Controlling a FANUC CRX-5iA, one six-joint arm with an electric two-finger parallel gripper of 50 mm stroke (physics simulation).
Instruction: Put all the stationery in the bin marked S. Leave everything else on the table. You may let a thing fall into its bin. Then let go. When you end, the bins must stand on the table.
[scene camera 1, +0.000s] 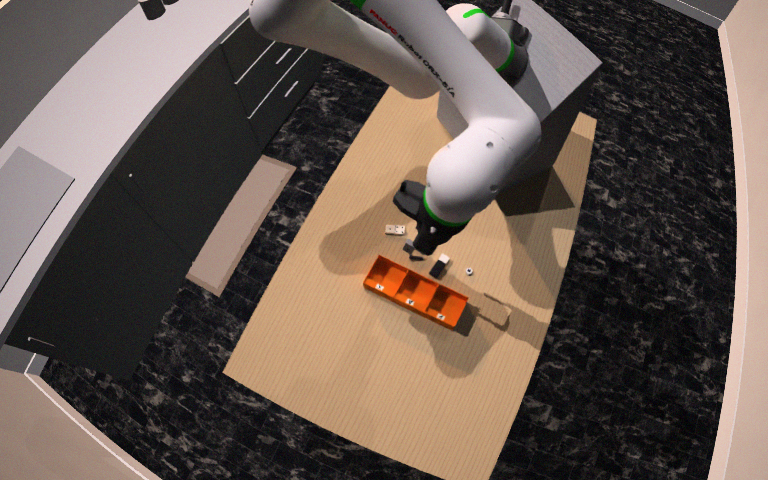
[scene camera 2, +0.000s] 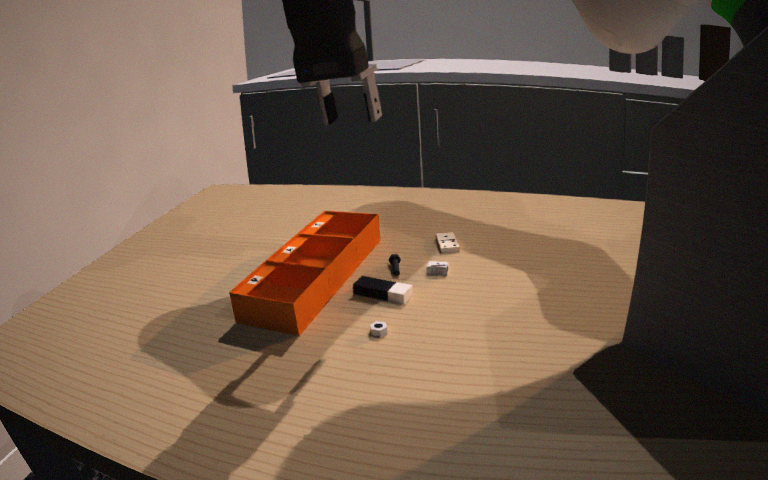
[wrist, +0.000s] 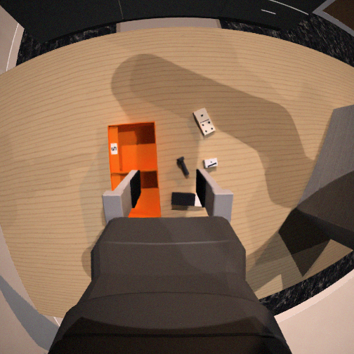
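Where they show: gripper, between the fingertips: (scene camera 1: 414, 240) (scene camera 2: 353, 120); arm's base, origin of its link: (scene camera 1: 502, 60).
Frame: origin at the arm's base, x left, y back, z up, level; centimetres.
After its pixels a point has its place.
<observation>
The bin marked S (scene camera 1: 390, 283) @(x -11.4, y -56.9, z -31.7 cm) (scene camera 2: 350, 223) @(x -16.8, y -56.0, z -30.2 cm) (wrist: 140, 159) is the end compartment of an orange three-part tray, with no object visible inside. A black-and-white eraser (scene camera 1: 439, 266) @(x -1.0, y -48.5, z -31.2 cm) (scene camera 2: 373, 288) @(x -0.2, y -48.9, z -31.2 cm) (wrist: 183, 199) lies beside the tray; the right finger partly covers it in the wrist view. A small silver sharpener (scene camera 2: 437, 268) @(x -6.5, y -42.4, z -31.6 cm) (wrist: 211, 163) lies farther from the tray, hidden by the gripper in scene camera 1. My gripper (scene camera 2: 352, 120) @(x -7.7, y -51.8, z -13.3 cm) (wrist: 167, 180) is open and empty, high above the table near the tray and eraser.
A black bolt (scene camera 1: 416, 258) @(x -7.4, y -48.2, z -31.7 cm) (scene camera 2: 394, 264) @(x -7.2, y -47.9, z -31.6 cm) (wrist: 183, 167) lies between tray and sharpener. A white domino (scene camera 1: 394, 229) @(x -15.6, y -42.2, z -31.7 cm) (scene camera 2: 447, 242) @(x -14.6, y -42.0, z -31.8 cm) (wrist: 204, 122) lies beyond the sharpener. A hex nut (scene camera 1: 468, 271) @(x 6.6, y -47.1, z -31.7 cm) (scene camera 2: 378, 329) @(x 7.4, y -46.8, z -31.6 cm) lies past the eraser. The robot's grey pedestal (scene camera 2: 702, 254) @(x 12.7, y -16.3, z -19.9 cm) stands at the table's side.
</observation>
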